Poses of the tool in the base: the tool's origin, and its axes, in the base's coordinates. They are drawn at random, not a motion.
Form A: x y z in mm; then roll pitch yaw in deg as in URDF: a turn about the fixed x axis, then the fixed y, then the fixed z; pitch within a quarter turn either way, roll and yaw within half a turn.
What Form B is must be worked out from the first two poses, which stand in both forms.
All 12 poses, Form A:
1: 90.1 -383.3 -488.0 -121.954 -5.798 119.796
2: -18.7 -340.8 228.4 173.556 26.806 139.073
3: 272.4 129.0 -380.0 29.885 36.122 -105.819
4: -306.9 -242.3 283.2 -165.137 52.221 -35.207
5: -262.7 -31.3 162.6 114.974 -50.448 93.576
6: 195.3 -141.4 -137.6 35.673 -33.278 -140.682
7: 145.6 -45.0 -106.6 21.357 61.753 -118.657
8: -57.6 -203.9 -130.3 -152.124 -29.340 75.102
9: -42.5 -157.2 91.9 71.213 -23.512 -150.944
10: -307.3 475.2 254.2 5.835 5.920 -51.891
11: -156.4 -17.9 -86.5 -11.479 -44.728 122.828
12: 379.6 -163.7 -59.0 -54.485 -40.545 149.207
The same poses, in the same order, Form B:
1:
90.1 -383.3 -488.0
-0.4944 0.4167 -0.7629
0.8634 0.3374 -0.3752
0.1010 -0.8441 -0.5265

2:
-18.7 -340.8 228.4
-0.6744 0.6127 0.4121
0.5847 0.7839 -0.2088
-0.4510 0.1002 -0.8869

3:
272.4 129.0 -380.0
-0.2202 0.7541 -0.6187
-0.7772 -0.5190 -0.3559
-0.5895 0.4025 0.7004

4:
-306.9 -242.3 283.2
0.5006 -0.7229 -0.4763
-0.3532 -0.6729 0.6500
-0.7904 -0.1571 -0.5921

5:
-262.7 -31.3 162.6
-0.0397 0.4650 0.8844
0.6355 -0.6713 0.3814
0.7710 0.5772 -0.2689

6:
195.3 -141.4 -137.6
-0.6468 0.7623 -0.0247
-0.5297 -0.4257 0.7336
0.5487 0.4875 0.6791

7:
145.6 -45.0 -106.6
-0.2270 0.6634 -0.7130
-0.4153 -0.7281 -0.5453
-0.8809 0.1724 0.4408

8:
-57.6 -203.9 -130.3
0.2241 0.9131 -0.3405
0.8424 -0.0059 0.5388
0.4900 -0.4076 -0.7706

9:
-42.5 -157.2 91.9
-0.8016 0.4866 -0.3475
-0.4453 -0.0981 0.8900
0.3989 0.8681 0.2953

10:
-307.3 475.2 254.2
0.6139 0.7892 -0.0167
-0.7826 0.6057 -0.1435
-0.1031 0.1011 0.9895

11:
-156.4 -17.9 -86.5
-0.3852 -0.8994 0.2067
0.5970 -0.4136 -0.6874
0.7037 -0.1414 0.6962

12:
379.6 -163.7 -59.0
-0.6528 -0.7519 -0.0923
0.3890 -0.2281 -0.8925
0.6500 -0.6185 0.4414

